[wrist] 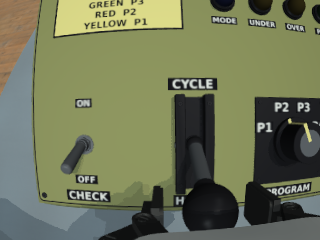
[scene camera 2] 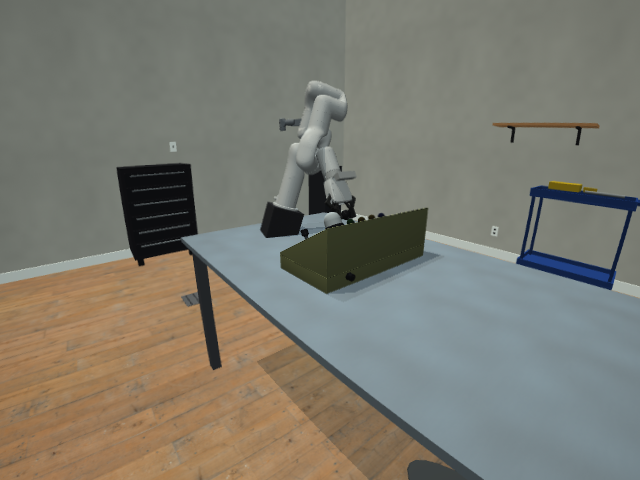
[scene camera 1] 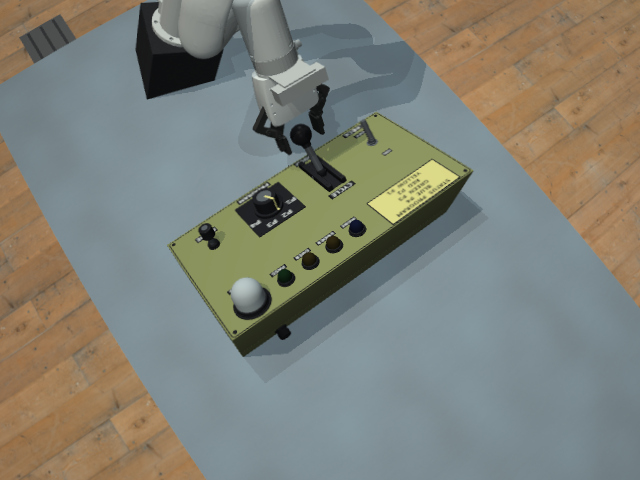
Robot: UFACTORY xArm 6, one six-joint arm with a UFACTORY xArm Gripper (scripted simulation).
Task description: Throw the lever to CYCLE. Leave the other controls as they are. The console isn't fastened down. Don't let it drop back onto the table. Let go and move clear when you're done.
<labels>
olive console: wrist 123,84; scene camera 2; scene camera 1
same spot on olive console: [scene camera 2: 330,260] = [scene camera 1: 244,345]
</labels>
